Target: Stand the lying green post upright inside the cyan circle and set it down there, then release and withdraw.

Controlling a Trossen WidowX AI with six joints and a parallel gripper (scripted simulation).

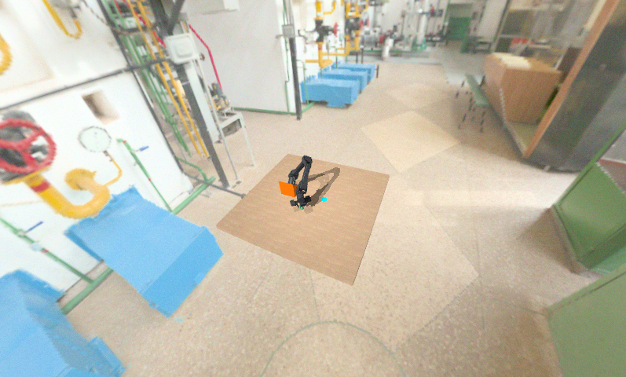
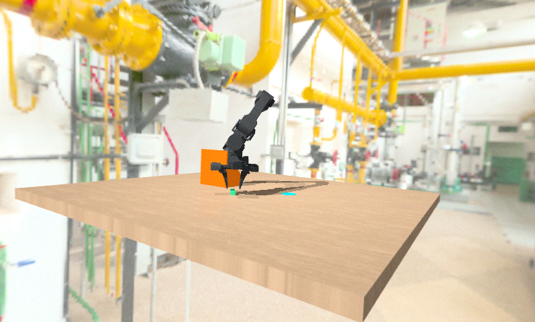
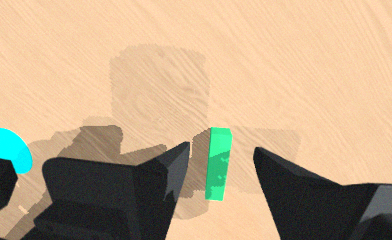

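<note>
Now: gripper tip 2 cm to the right of the green post, 2 cm past it and 2 cm above it. The rest, counted from my gripper tip: cyan circle (18 cm to the left, 16 cm ahead, 2 cm below).
</note>
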